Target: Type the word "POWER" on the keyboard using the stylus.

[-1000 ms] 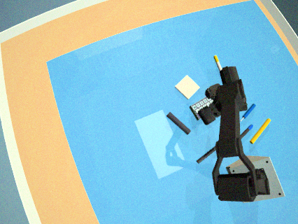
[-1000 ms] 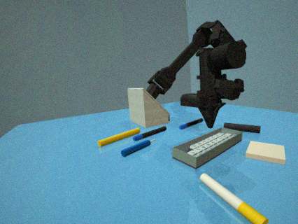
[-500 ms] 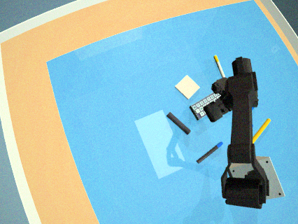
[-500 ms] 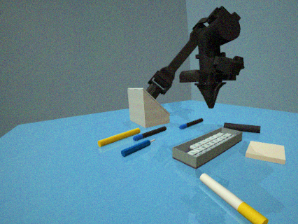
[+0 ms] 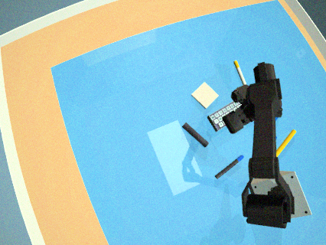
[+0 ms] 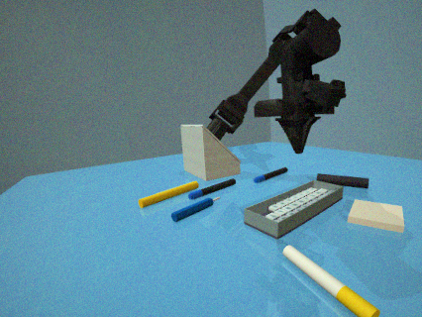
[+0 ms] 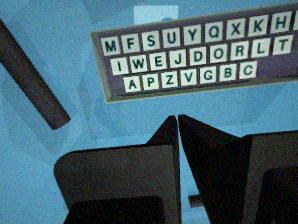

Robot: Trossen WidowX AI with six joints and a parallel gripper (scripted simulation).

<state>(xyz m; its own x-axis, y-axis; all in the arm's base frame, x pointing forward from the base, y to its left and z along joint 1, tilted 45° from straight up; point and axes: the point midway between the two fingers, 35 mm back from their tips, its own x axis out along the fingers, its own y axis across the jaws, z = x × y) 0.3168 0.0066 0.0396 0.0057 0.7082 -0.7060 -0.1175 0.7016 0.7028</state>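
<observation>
Now: gripper tip 90 mm past the blue stylus, 160 mm to the left of it and 90 mm above it. Round my gripper tip: cream notepad: 140 mm ahead, 40 mm to the left, 90 mm below; dark rod: 10 mm ahead, 150 mm to the left, 80 mm below; stylus tip: 100 mm behind, 130 mm to the right, 90 mm below.
</observation>
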